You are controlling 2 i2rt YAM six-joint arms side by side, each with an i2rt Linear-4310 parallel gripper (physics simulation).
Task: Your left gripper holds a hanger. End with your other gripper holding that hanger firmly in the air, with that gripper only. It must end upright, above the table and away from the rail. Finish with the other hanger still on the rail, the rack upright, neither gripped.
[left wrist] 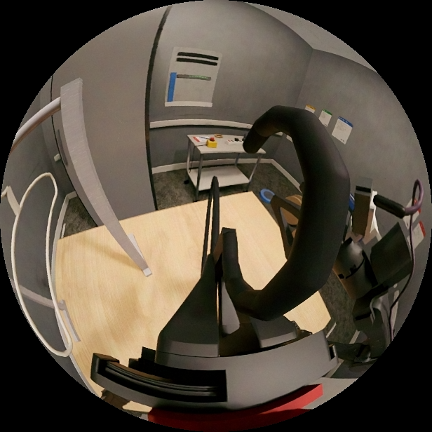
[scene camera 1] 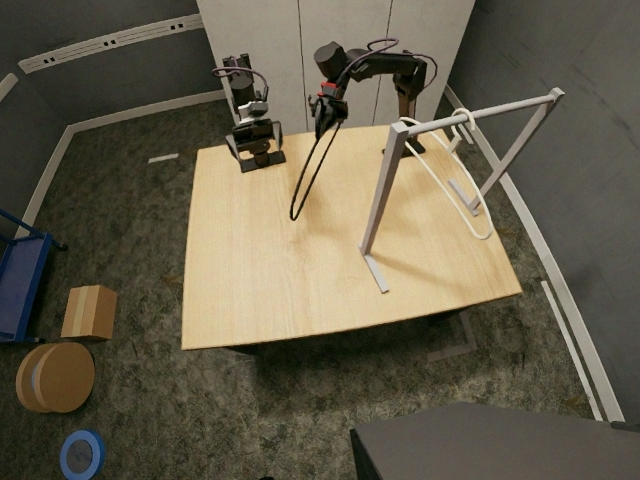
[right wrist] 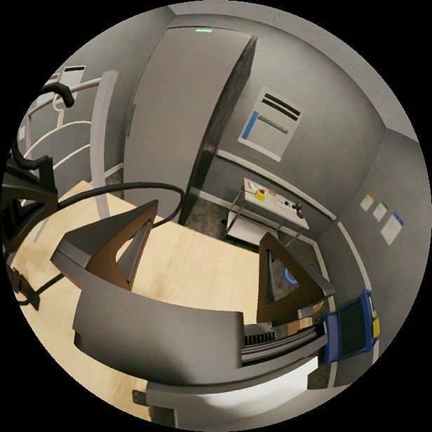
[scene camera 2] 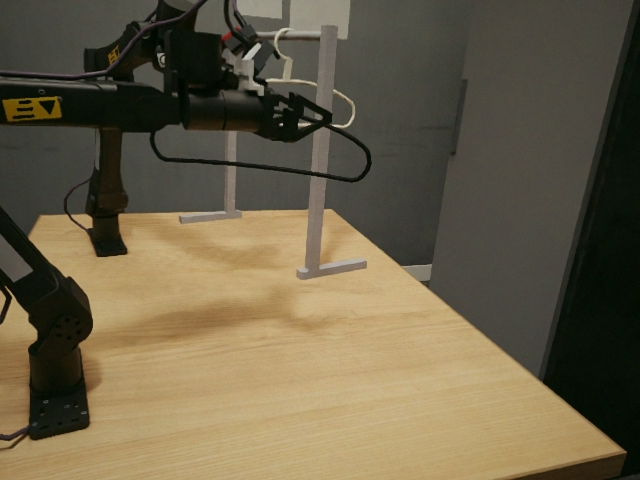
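Pixels of known places: left gripper, fingertip midpoint: (scene camera 1: 317, 137); right gripper, fingertip midpoint: (scene camera 1: 259, 158) (scene camera 2: 317, 114); left arm's base, link origin: (scene camera 1: 403, 151) (scene camera 2: 106, 242); right arm's base, link origin: (scene camera 1: 262, 162) (scene camera 2: 58, 390).
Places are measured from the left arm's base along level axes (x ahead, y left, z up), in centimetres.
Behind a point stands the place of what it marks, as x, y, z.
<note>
My left gripper (scene camera 1: 319, 134) @[22.0, -47.2, 39.9] (left wrist: 215, 258) is shut on the black hanger (scene camera 1: 296, 198) @[35.3, -57.2, 35.6] (scene camera 2: 242, 165) @[18.9, -45.2, 28.8] (right wrist: 120, 187) at its neck. The hanger is in the air, hook up and bottom bar low, slightly tilted in scene camera 2. My right gripper (scene camera 1: 260, 153) @[24.3, -62.5, 40.2] (right wrist: 214, 222) is open beside it, apart in scene camera 1; the hanger's shoulder passes beyond one finger in the right wrist view. In scene camera 2 the grippers overlap and the left one is largely hidden. The white hanger (scene camera 1: 454, 143) @[39.6, -20.3, 46.1] (scene camera 2: 287, 69) @[39.1, -20.3, 45.6] (right wrist: 60, 119) hangs on the rail (scene camera 1: 509, 107) @[38.8, -6.9, 53.5] (scene camera 2: 305, 35) @[38.6, -29.3, 52.9].
The grey rack (scene camera 1: 379, 196) @[40.8, -38.2, 34.9] (scene camera 2: 316, 206) @[39.2, -38.3, 17.5] (left wrist: 95, 175) stands upright on the table (scene camera 1: 248, 268) @[32.2, -77.2, 0.0] at the right in scene camera 1, its near post to the right of the black hanger. A wheeled cart stands beyond the table in both wrist views.
</note>
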